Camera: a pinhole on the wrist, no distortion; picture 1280 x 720 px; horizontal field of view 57.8 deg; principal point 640.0 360.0 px. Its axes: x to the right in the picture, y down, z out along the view. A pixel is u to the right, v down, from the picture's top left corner.
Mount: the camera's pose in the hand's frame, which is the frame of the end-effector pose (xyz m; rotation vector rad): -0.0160 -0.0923 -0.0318 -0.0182 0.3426 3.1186
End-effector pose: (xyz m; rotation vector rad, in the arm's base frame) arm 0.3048 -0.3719 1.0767 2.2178 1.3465 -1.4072
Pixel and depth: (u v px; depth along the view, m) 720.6 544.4 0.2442
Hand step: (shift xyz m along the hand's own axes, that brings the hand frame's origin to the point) -0.0359 -0.0771 0.2148
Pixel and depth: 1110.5 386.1 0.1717
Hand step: -0.0876 -0.0586 0.1358
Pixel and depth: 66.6 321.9 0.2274
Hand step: 0.0940 -0.0360 0.1899
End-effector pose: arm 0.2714 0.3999 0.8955 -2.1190 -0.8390 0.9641
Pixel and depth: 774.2 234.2 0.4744
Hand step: -0.0759 0.0611 0.4194
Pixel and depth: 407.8 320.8 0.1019
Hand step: 0.0033 -0.0669 0.0672
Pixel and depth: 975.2 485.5 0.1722
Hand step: -0.0678 -0.0730 0.1397
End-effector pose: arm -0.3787 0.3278 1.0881 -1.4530 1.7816 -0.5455
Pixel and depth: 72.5 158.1 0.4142
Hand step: 0.1825 0.0675 0.3593
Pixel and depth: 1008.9 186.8 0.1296
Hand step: -0.0586 -0.0451 0.0900
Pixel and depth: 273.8 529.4 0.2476
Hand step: 0.0593 -0.0741 0.2187
